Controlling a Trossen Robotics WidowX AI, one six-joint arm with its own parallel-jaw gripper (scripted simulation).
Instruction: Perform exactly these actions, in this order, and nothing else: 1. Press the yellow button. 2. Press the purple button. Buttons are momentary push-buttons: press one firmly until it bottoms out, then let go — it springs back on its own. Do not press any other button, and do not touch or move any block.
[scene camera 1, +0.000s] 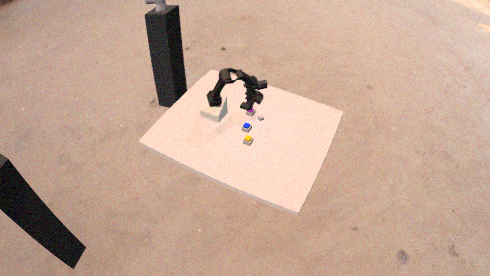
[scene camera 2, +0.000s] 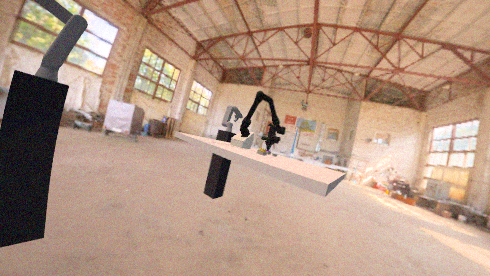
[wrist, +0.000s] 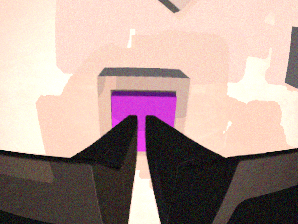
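Note:
There's my gripper, I can see it (wrist: 141, 123), and I can see a purple button (wrist: 160, 104) as well.

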